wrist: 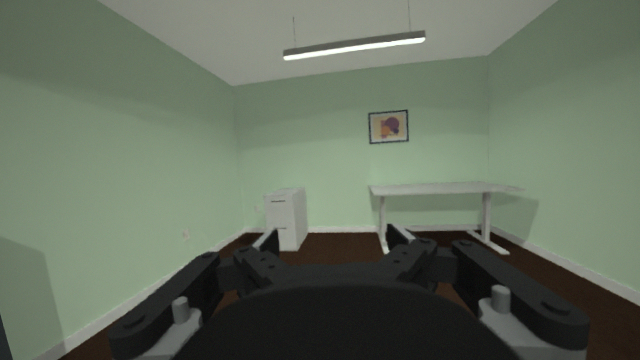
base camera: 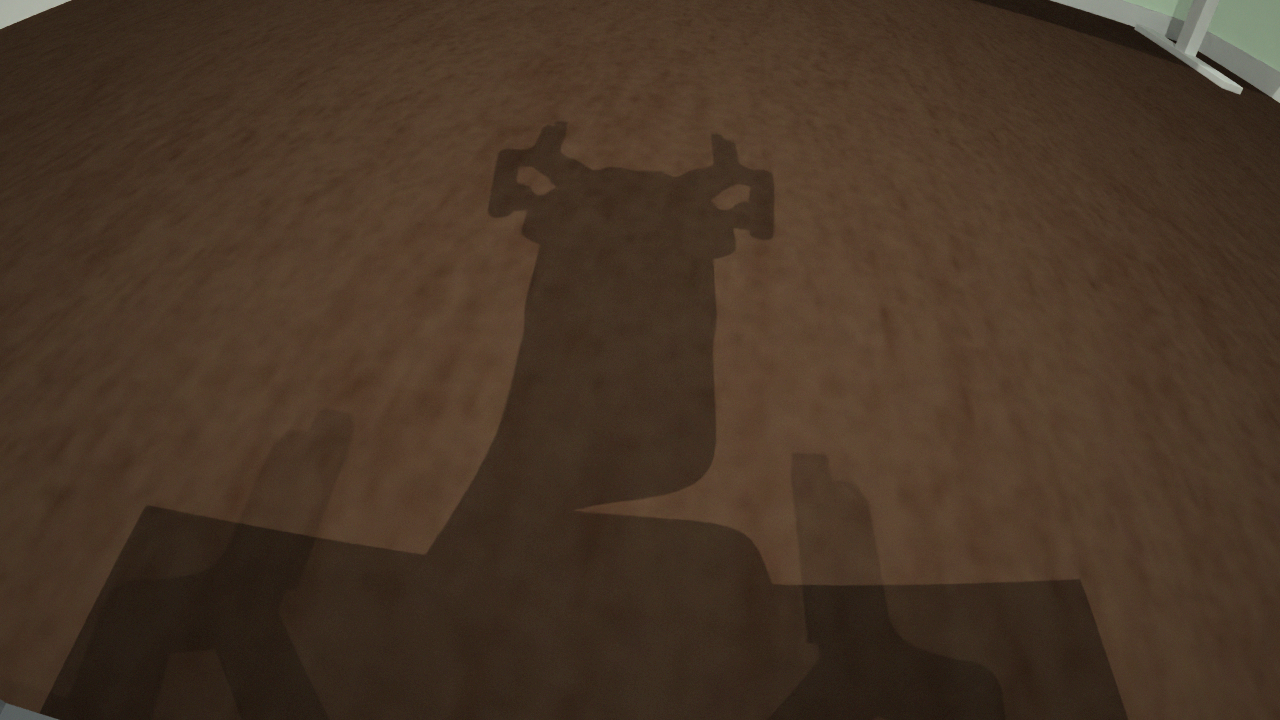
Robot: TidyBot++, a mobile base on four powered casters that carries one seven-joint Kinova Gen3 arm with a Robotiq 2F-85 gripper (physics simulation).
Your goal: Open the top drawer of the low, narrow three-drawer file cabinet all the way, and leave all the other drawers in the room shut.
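Places are measured from the arm's base along level axes (x ahead, y left, z up), in millimetres.
Pixels of known places: gripper, fingertip midpoint: (wrist: 332,238).
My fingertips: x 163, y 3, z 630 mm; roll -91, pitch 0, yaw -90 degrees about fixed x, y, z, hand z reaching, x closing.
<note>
Behind a point stands the place of what it marks.
A narrow white file cabinet (wrist: 299,212) @(x 2605, y 428, z 48 mm) stands far off, left of centre in the wrist view, near the back left corner of the room. Its front shows two dark handles, one near the top and one lower down, and its drawers look shut. My left finger hides part of its lower front, so I cannot tell how many drawers it has. My gripper (wrist: 332,238) @(x 163, y 3, z 630 mm) is open and empty, in the air well short of the cabinet. The cabinet does not show in the base camera view.
A white desk (wrist: 440,188) @(x 2282, y -1288, z 323 mm) stands against the back wall at the right; its leg and foot (base camera: 1194,64) @(x 2223, y -1845, z -382 mm) show at the top right of the base camera view. A framed picture (wrist: 388,127) @(x 2896, y -899, z 1155 mm) hangs on the back wall. The arm's shadow (base camera: 626,358) @(x 497, y 3, z -397 mm) lies on the brown floor ahead.
</note>
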